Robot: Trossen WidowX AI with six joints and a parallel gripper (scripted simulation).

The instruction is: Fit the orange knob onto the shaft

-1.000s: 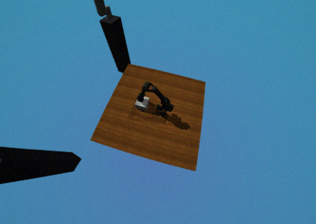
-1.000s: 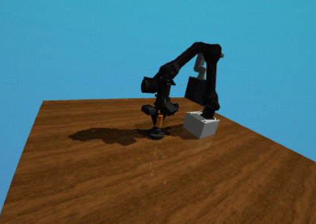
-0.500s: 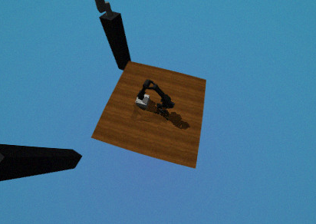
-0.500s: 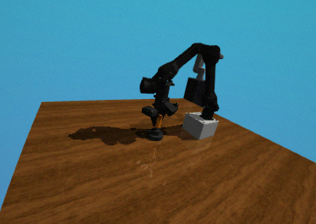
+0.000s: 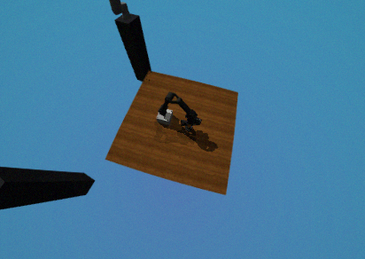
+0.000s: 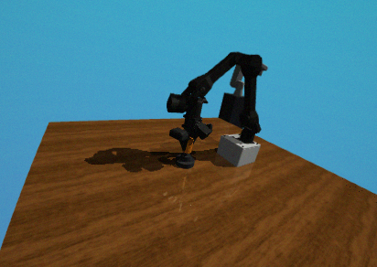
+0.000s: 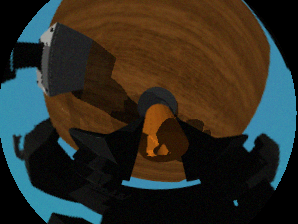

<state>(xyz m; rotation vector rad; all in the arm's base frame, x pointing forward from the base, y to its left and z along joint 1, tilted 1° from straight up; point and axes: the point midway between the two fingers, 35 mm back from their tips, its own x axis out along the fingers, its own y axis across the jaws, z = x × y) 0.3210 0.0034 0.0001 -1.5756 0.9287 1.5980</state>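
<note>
My gripper tip is now 20 mm below the orange knob. Round my gripper tip: round dark pedestal (40 mm below).
</note>
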